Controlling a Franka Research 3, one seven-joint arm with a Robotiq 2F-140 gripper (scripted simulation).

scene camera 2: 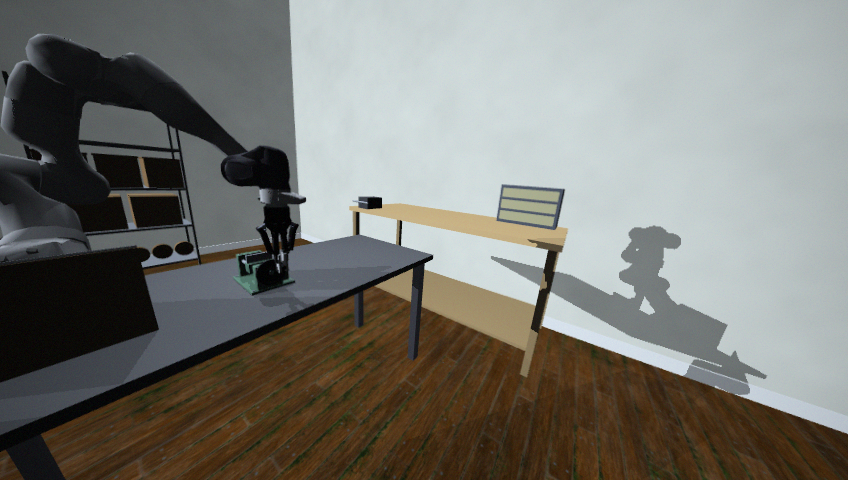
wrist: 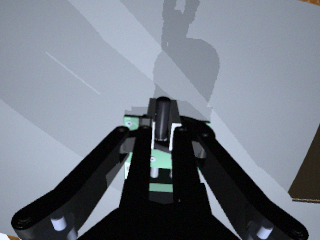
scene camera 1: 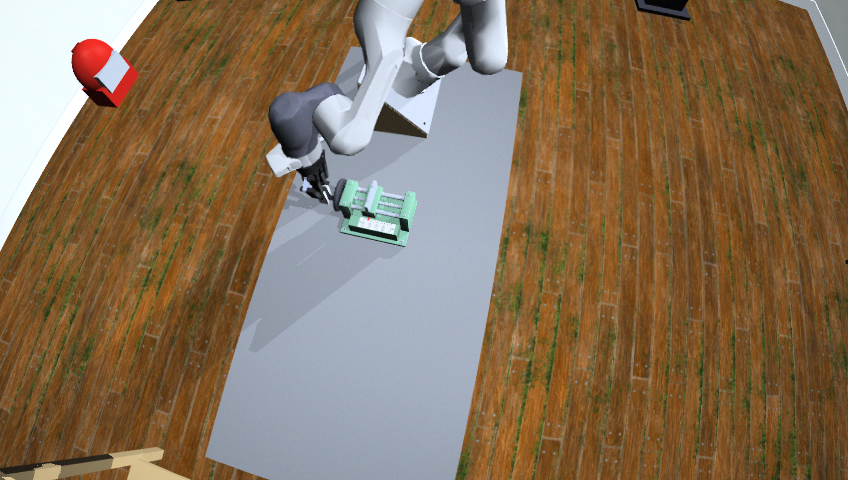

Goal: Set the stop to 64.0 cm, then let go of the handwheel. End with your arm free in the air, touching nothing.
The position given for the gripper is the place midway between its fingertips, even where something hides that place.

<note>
In view: the gripper (scene camera 2: 282,270) and a handwheel (wrist: 194,125).
The gripper shows as well in the wrist view (wrist: 162,109) and in scene camera 1 (scene camera 1: 326,199).
</note>
